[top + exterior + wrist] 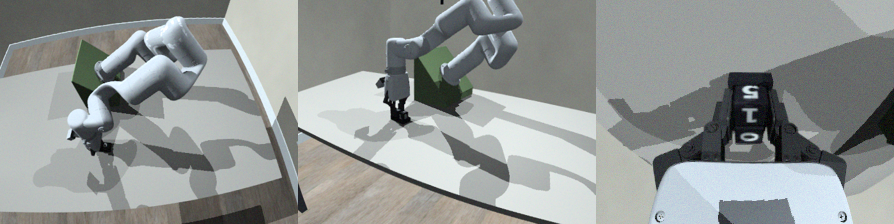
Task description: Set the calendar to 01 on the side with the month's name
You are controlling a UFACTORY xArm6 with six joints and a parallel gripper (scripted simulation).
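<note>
The black tray lies 3 cm below my hand and 2 cm to the left of it. Round my hand: black cube 3 cm to the left, 1 cm below.
</note>
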